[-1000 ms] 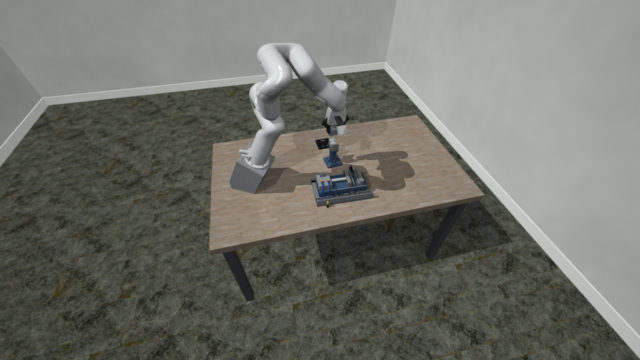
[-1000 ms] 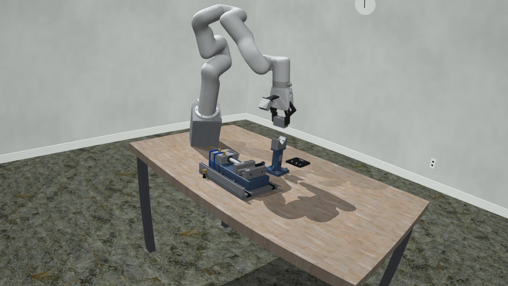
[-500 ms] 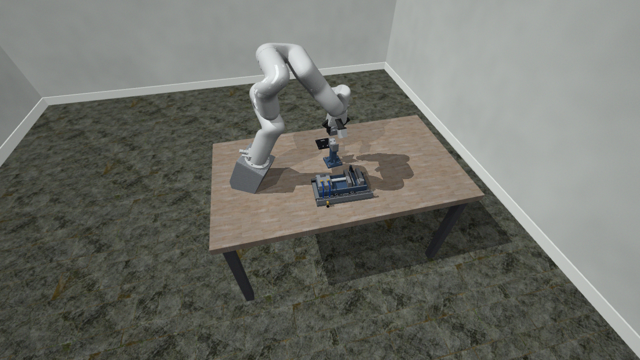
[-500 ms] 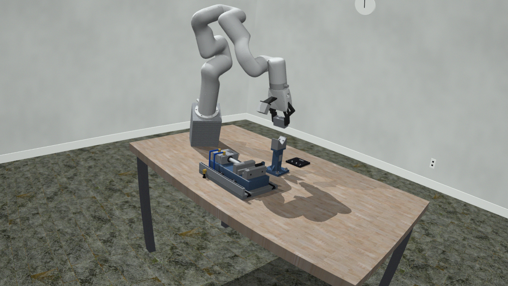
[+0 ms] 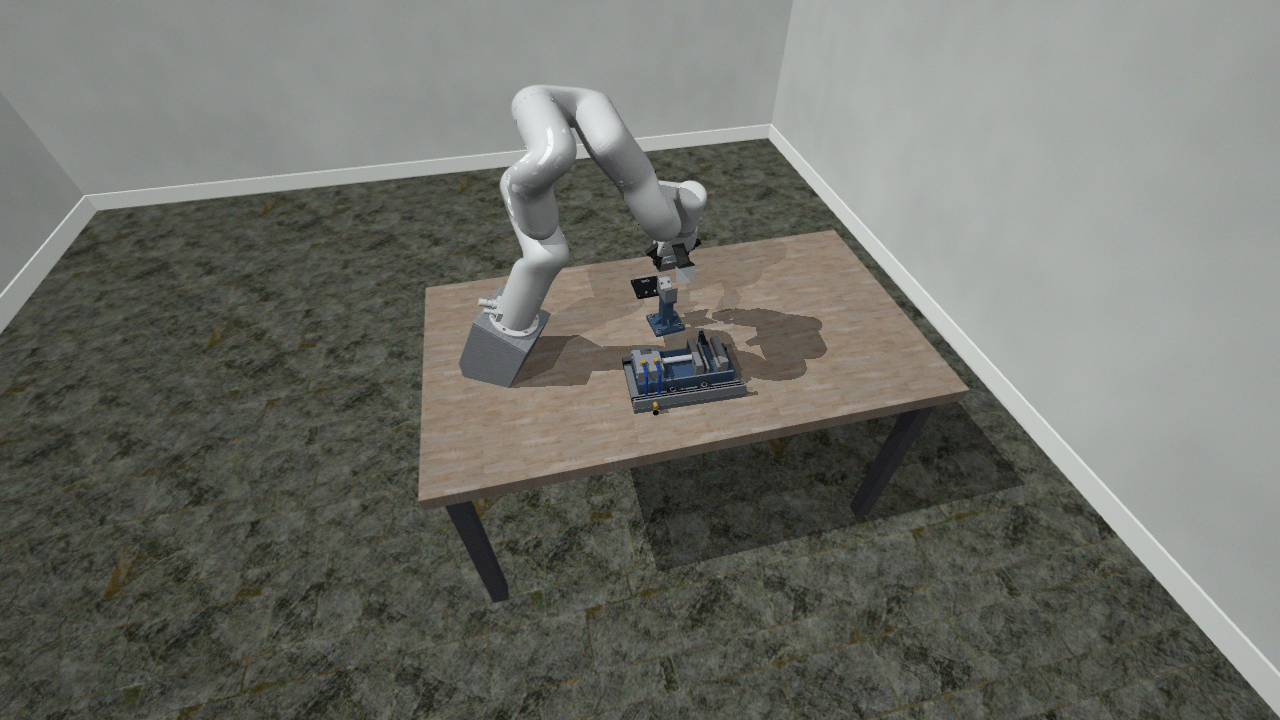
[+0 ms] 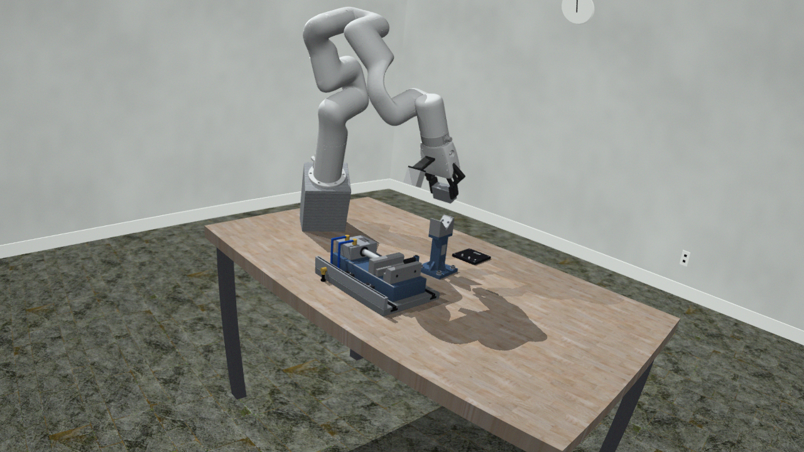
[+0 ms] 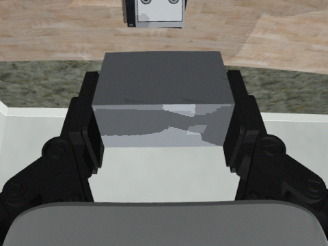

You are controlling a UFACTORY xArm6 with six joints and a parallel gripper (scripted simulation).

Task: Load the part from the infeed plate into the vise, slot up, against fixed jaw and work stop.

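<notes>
Now: hand 1 cm to the right of the grey block and 1 cm above it. The rest, counted from my hand: cylinder rod: 21 cm to the right, 17 cm below, 3 cm behind; dark work stop rod: 17 cm to the right, 16 cm below, 6 cm ahead; blue v-block stand: 19 cm below, 1 cm to the left.
</notes>
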